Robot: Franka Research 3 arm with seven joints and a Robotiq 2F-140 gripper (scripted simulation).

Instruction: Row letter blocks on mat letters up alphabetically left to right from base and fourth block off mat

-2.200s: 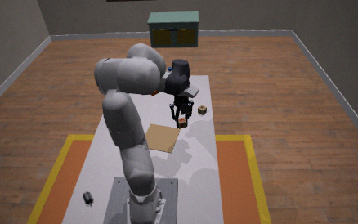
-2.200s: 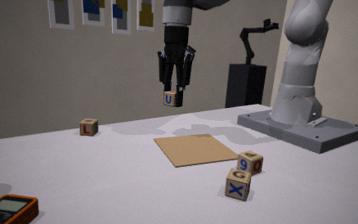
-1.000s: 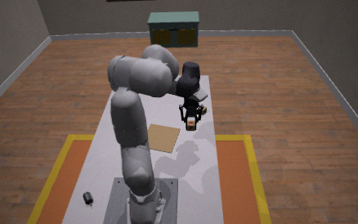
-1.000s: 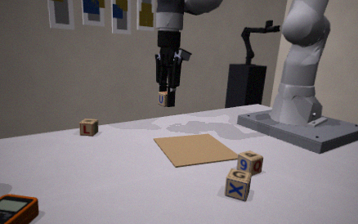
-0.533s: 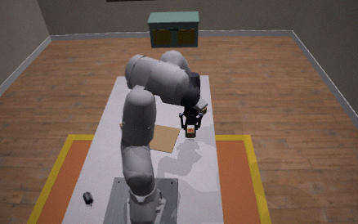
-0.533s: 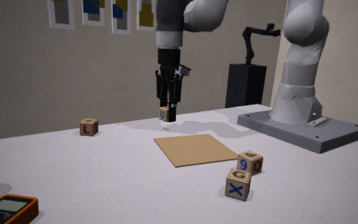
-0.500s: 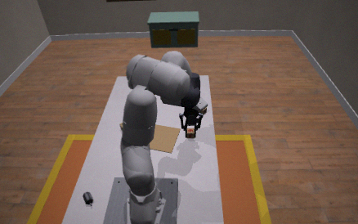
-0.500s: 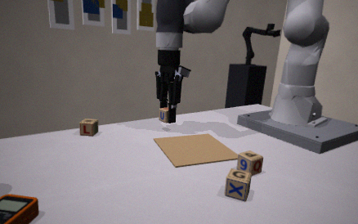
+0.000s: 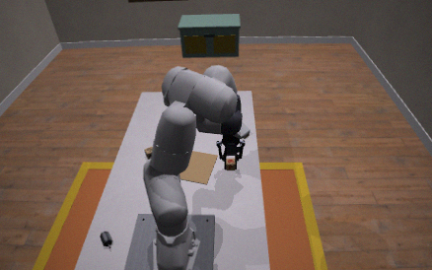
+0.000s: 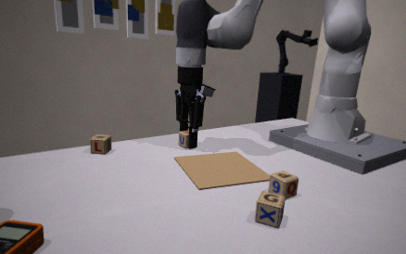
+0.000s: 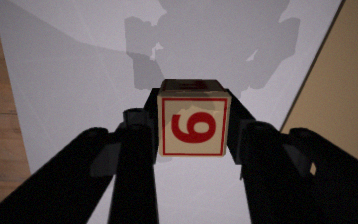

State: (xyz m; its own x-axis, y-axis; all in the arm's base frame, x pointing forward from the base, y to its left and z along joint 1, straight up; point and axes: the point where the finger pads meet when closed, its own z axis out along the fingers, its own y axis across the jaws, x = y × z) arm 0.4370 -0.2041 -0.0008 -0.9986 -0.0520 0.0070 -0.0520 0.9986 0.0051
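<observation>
The block lies 1 cm below my hand. From my hand the other things lie so: tan mat 19 cm to the left, 3 cm below, 1 cm ahead; small dark object 50 cm to the left, 43 cm behind, 2 cm below; grey can 54 cm ahead, 16 cm to the left, 4 cm above.
</observation>
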